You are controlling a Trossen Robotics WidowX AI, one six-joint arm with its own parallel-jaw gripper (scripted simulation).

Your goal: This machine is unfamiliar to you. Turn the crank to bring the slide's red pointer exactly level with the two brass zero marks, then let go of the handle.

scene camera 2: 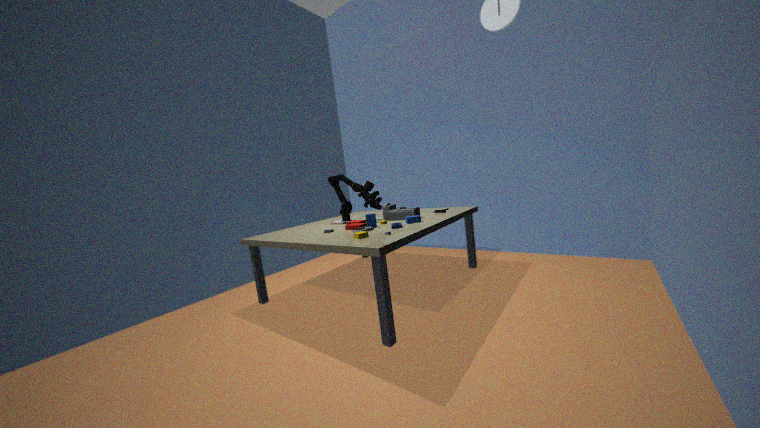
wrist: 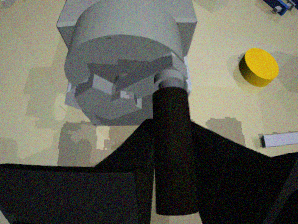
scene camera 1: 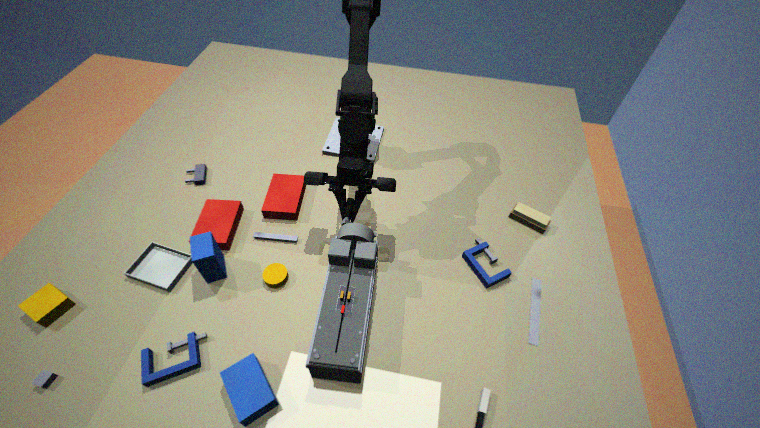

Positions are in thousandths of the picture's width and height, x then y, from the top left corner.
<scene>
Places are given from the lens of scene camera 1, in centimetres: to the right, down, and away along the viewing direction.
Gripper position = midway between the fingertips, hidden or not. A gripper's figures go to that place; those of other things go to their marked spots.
my gripper (scene camera 1: 459, 520): -7, 2, 79
blue block (scene camera 1: 273, 599): -33, 8, 73
grey tray (scene camera 1: 209, 620): -47, 11, 81
The marked spots on the blue block and the grey tray are 17 cm apart.
</scene>
